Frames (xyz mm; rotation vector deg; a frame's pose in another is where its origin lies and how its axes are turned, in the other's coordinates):
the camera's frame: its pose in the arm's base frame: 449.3 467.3 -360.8 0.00 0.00 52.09
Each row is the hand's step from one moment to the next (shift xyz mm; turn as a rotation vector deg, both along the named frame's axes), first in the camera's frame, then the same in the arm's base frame.
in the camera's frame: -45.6 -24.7 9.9 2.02 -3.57 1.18
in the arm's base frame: -8.5 -51.2 9.9 4.06 -0.60 1.18
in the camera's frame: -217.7 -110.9 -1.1 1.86 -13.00 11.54
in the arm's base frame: -46.3 -239.9 -1.1 11.40 -6.52 11.54
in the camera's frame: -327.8 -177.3 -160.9 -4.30 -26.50 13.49
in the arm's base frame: -61.5 -367.6 -160.9 18.27 -19.67 13.49
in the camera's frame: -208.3 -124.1 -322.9 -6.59 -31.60 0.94
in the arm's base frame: -30.1 -240.6 -322.9 20.88 -24.62 0.94
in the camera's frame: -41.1 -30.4 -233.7 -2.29 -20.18 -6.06
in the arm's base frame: -1.3 -51.1 -233.7 14.51 -14.21 -6.06
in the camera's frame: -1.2 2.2 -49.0 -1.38 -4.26 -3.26
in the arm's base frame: -2.5 0.4 -49.0 2.51 -3.71 -3.26
